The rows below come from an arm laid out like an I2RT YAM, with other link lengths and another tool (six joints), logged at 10 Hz.
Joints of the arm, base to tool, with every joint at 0 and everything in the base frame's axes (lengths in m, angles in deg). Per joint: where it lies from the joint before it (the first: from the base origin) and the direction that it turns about. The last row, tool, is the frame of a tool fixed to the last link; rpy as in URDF.
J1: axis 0 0 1 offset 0 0 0.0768
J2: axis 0 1 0 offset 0.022 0.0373 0.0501
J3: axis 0 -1 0 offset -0.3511 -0.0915 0
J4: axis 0 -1 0 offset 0.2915 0.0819 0.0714
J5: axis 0 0 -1 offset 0.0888 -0.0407 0.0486
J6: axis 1 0 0 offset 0.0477 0 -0.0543
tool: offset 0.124 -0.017 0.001 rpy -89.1 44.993 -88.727
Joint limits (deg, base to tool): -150..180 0..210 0..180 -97..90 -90..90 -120..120
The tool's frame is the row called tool.
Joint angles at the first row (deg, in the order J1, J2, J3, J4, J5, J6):
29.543 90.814 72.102 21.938 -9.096 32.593
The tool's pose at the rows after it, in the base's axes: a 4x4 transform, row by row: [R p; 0 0 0 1], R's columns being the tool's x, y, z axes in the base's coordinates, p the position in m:
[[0.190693 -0.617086 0.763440 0.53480], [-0.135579 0.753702 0.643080 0.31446], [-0.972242 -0.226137 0.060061 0.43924], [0 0 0 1]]
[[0.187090 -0.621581 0.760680 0.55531], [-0.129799 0.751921 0.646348 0.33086], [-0.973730 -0.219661 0.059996 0.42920], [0 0 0 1]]
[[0.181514 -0.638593 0.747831 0.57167], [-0.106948 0.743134 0.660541 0.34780], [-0.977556 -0.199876 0.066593 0.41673], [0 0 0 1]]
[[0.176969 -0.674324 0.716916 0.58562], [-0.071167 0.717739 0.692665 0.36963], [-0.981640 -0.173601 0.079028 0.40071], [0 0 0 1]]
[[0.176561 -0.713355 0.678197 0.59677], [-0.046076 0.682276 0.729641 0.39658], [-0.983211 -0.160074 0.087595 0.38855], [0 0 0 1]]
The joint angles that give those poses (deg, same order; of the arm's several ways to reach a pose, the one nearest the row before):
30.396 96.426 76.072 22.957 -9.499 32.347
30.753 100.838 79.356 24.078 -9.393 32.722
31.061 104.892 81.794 26.081 -10.198 33.984
31.451 109.344 84.131 28.946 -12.381 35.784
32.276 113.876 87.874 30.278 -14.633 36.846

